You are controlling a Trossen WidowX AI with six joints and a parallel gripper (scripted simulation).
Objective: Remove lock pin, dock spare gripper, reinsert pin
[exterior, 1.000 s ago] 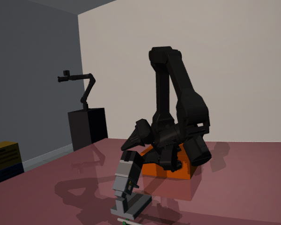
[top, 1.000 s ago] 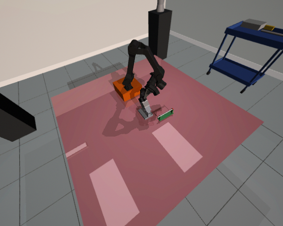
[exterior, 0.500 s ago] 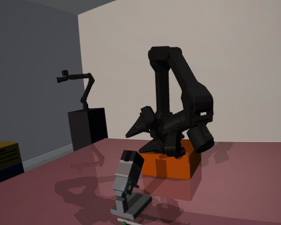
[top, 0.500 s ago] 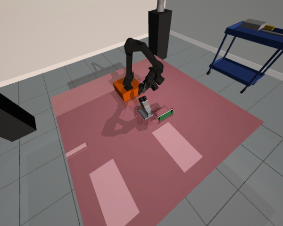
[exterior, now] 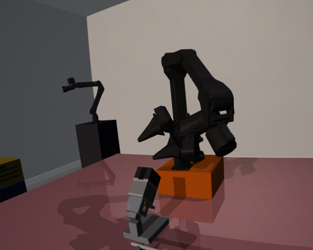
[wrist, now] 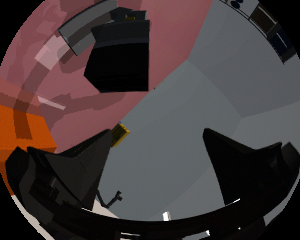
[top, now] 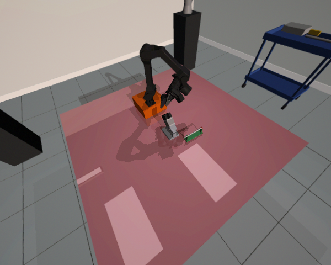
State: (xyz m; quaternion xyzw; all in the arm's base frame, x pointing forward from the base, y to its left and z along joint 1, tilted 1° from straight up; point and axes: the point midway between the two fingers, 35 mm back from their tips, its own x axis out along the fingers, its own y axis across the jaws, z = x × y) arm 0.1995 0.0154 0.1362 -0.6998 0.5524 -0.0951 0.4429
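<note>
My gripper tip is now 19 cm above the green tray, 17 cm short of it and 12 cm to the right of it. From my gripper tip the other things lie so: grey mount (16 cm below, 7 cm ahead, 1 cm to the left); then spare gripper (10 cm below, 5 cm ahead, 1 cm to the left).
</note>
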